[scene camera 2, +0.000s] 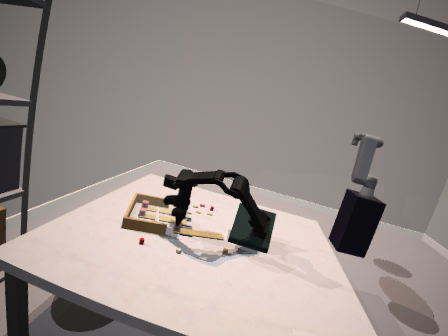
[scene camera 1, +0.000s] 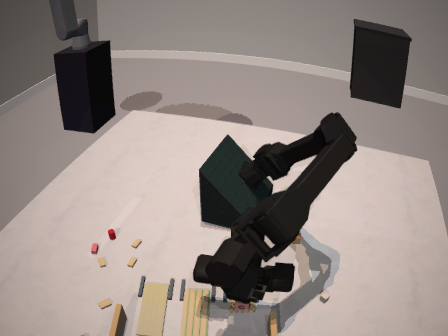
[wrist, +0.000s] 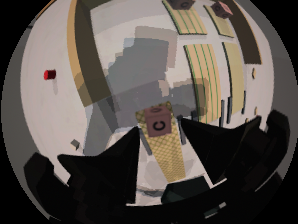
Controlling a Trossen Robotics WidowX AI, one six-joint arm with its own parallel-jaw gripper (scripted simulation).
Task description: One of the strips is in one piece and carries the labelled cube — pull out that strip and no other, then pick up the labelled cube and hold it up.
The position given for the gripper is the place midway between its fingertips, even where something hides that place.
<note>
In view: the gripper (scene camera 1: 242, 298), a labelled cube (wrist: 158, 120) and a tan woven strip (wrist: 167, 149).
The gripper also shows in the wrist view (wrist: 160, 125).
</note>
